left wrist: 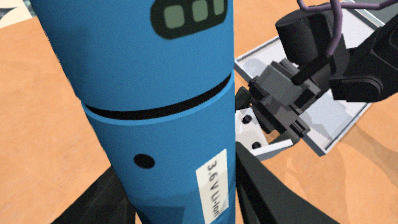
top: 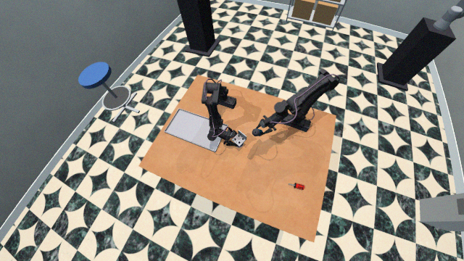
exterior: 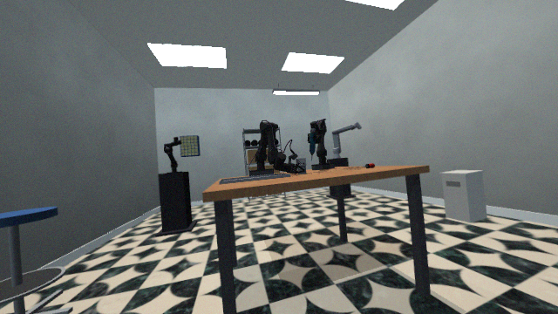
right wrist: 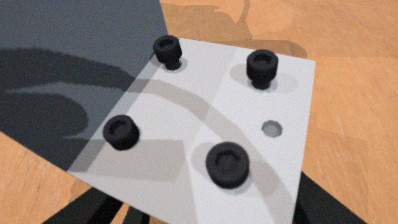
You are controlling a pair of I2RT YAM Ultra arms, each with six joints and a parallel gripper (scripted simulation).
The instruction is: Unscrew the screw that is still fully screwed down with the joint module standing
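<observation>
The round joint module is right at my right hand. From my right hand the other things lie so: grey mat 1 cm ahead, 33 cm to the right, 2 cm below; then grey bracket 5 cm above; then screw 1 cm ahead, 2 cm to the right, 5 cm above.
</observation>
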